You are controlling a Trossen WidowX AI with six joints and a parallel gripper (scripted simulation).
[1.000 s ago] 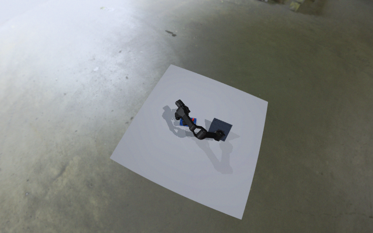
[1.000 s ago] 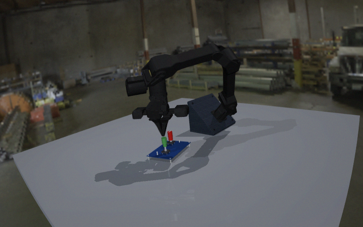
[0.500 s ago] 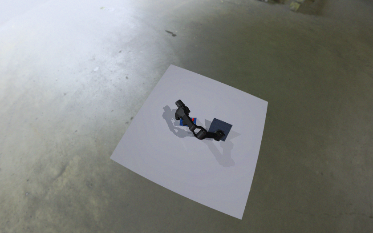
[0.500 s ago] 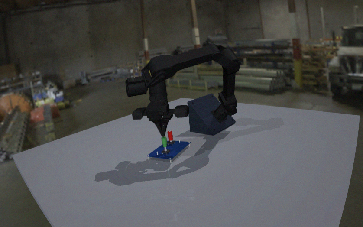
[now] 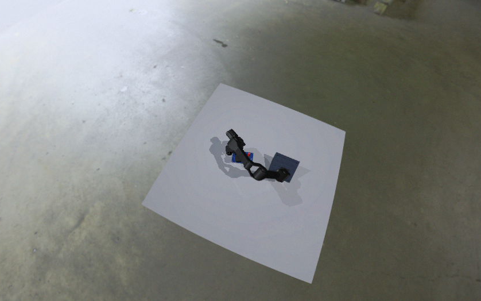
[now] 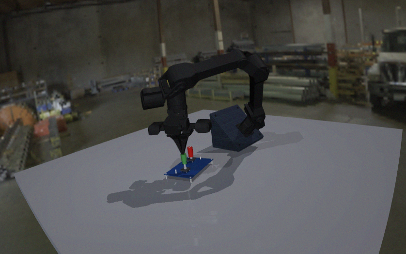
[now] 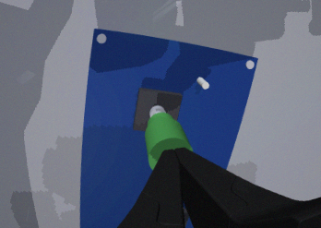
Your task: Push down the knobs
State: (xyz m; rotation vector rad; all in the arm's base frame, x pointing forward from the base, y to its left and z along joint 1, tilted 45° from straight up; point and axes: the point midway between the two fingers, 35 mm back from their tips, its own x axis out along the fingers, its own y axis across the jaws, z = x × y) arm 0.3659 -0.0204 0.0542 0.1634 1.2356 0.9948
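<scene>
The green knob lies 2 cm below my gripper tip. From my gripper tip the other things lie so: red knob 7 cm behind, 5 cm to the right, 2 cm below.
</scene>
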